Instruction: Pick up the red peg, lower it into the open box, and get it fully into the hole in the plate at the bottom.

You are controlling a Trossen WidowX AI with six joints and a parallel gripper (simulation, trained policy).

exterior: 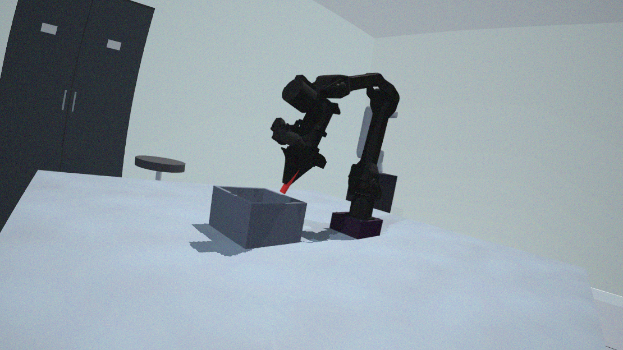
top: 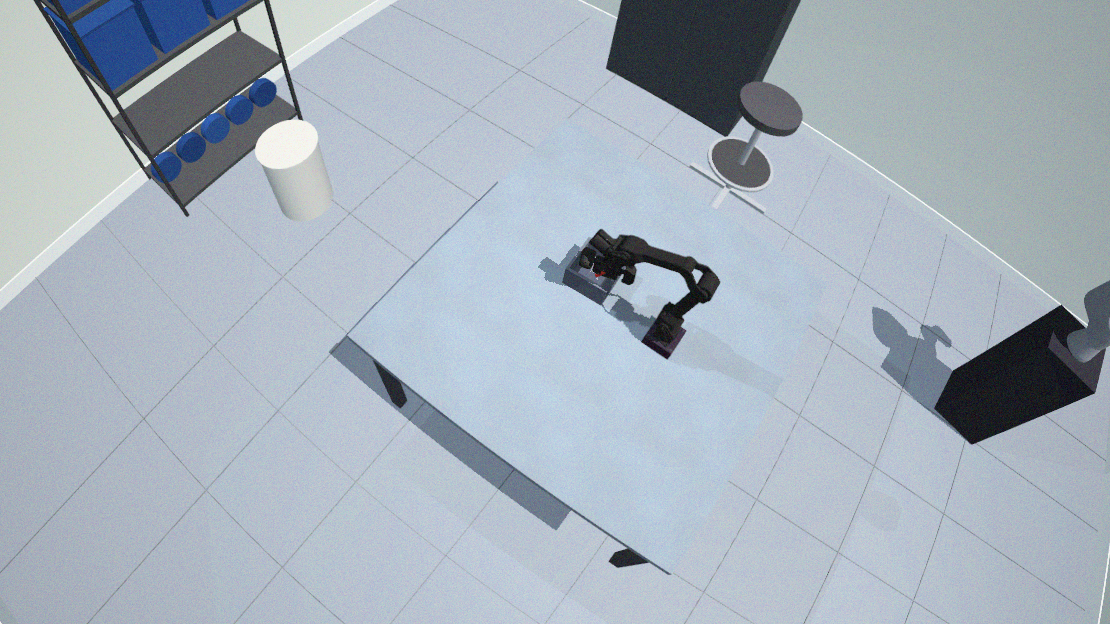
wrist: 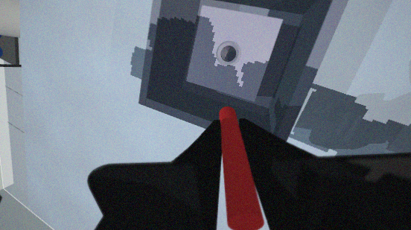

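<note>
The plate lies 9 cm below my gripper tip, 4 cm to the right of it and 4 cm ahead of it. From my gripper tip the other things lie so: grey box: 11 cm below, 4 cm to the right, 4 cm ahead; red peg: 2 cm above, 1 cm to the left, 1 cm behind.
</note>
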